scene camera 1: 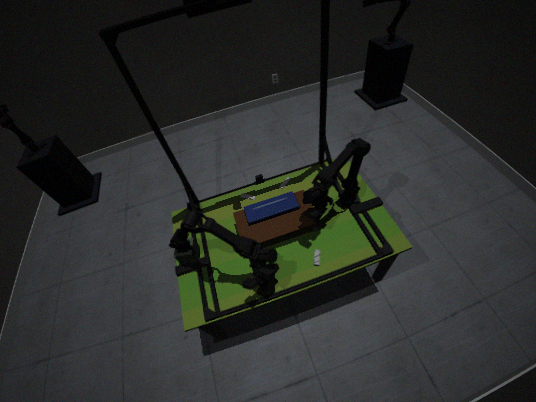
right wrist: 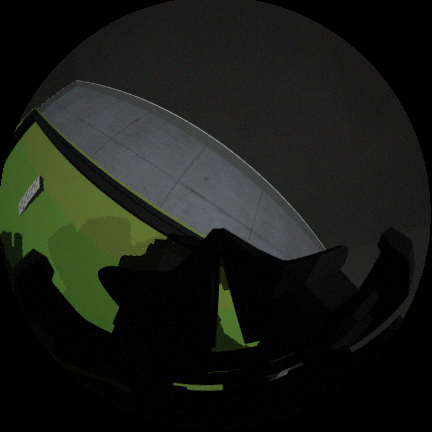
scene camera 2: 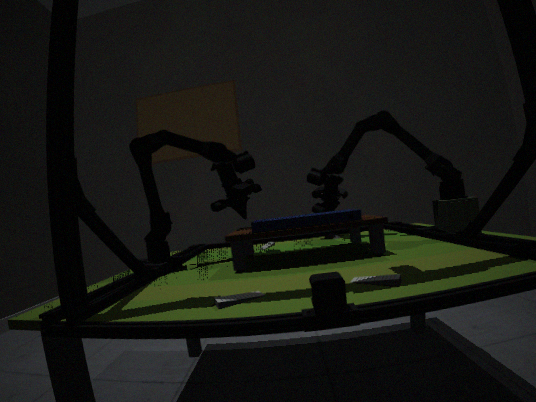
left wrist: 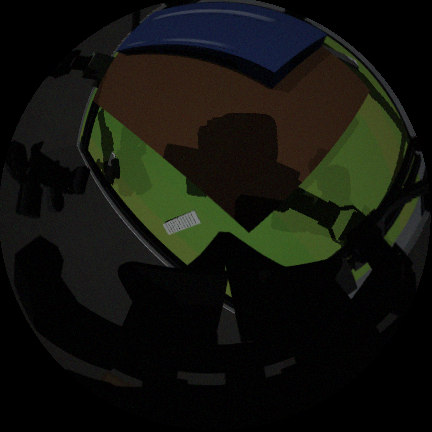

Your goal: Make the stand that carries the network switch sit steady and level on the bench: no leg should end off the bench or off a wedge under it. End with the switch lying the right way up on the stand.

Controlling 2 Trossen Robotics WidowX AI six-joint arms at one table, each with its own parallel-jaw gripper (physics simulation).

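Seen in the pictures: left gripper, between the fingertips: (scene camera 1: pixel 317 220) (scene camera 2: pixel 245 218) (left wrist: pixel 223 236); right gripper, between the fingertips: (scene camera 1: pixel 266 291) (right wrist: pixel 217 233); left arm's base, origin of its link: (scene camera 1: pixel 349 195) (scene camera 2: pixel 159 261) (left wrist: pixel 370 245); right arm's base, origin of its link: (scene camera 1: pixel 183 246) (scene camera 2: pixel 453 198).
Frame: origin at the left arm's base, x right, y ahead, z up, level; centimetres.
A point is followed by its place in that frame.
The blue switch (scene camera 1: pixel 272 207) @[x -7.5, y 45.3, z 9.5 cm] (scene camera 2: pixel 307 220) @[x -1.3, y 47.4, z 8.4 cm] (left wrist: pixel 225 37) lies flat on the brown stand (scene camera 1: pixel 270 234) @[x -22.4, y 48.1, z 6.8 cm] (scene camera 2: pixel 381 220) @[x -4.9, y 66.1, z 6.1 cm] (left wrist: pixel 145 95) @[x -18.4, y 41.7, z 6.8 cm]. In scene camera 2 the stand's top rises slightly to the right; I cannot tell if it is level. Its far legs are partly hidden. Pale ribbed wedges (scene camera 1: pixel 317 258) @[x -35.0, y 25.9, z -2.6 cm] (scene camera 2: pixel 240 299) (left wrist: pixel 181 223) @[x -33.7, y 25.6, z -2.8 cm] (right wrist: pixel 31 195) lie loose on the bench, clear of the visible legs. A pale sliver (left wrist: pixel 112 159) @[x -42.1, y 53.5, z -3.0 cm] beside a dark shape looks like another. My left gripper (scene camera 2: pixel 245 217) @[x -19.8, y 23.3, z 9.8 cm] (left wrist: pixel 223 236) @[x -19.8, y 23.3, z 9.8 cm] is shut and empty above the stand's corner. My right gripper (right wrist: pixel 217 233) @[x -51.6, y 52.6, z 6.2 cm] is shut and empty, low near the bench's front edge.
The green bench (scene camera 1: pixel 395 240) @[x -31.2, y -16.8, z -3.4 cm] (scene camera 2: pixel 425 267) @[x 6.9, y 71.8, z -3.4 cm] is bordered by a dark frame rail (scene camera 2: pixel 190 330) @[x 29.8, y 32.0, z -4.1 cm]. A small dark block (scene camera 2: pixel 328 292) @[x 25.5, y 52.2, z 0.1 cm] stands at the rail between two wedges. Tall frame posts (scene camera 1: pixel 324 90) @[x 30.7, y 9.8, z 51.1 cm] (scene camera 2: pixel 61 150) @[x 33.2, y 10.9, z 26.9 cm] rise at the bench's side. The room is dim, with shadows across the stand.
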